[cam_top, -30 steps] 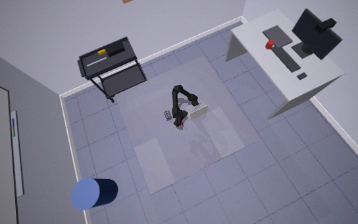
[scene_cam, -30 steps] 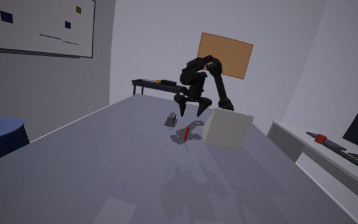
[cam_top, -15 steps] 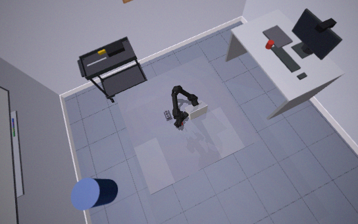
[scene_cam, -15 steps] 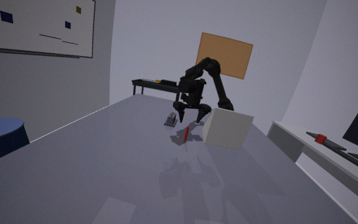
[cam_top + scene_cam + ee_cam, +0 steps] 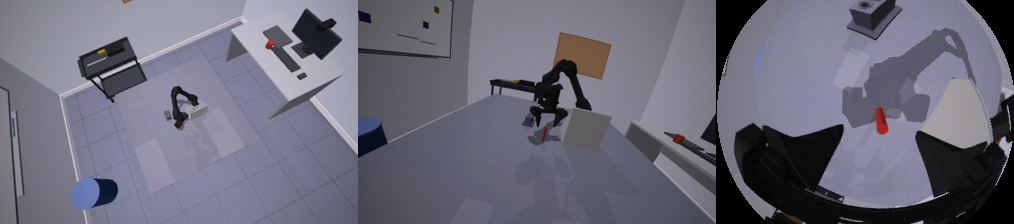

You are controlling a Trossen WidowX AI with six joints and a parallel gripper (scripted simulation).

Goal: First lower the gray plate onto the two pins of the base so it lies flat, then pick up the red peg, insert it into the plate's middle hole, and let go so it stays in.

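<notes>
The red peg is 4 cm below my gripper tip. From my gripper tip the other things lie so: gray plate 11 cm ahead, 18 cm to the right, 4 cm below.
</notes>
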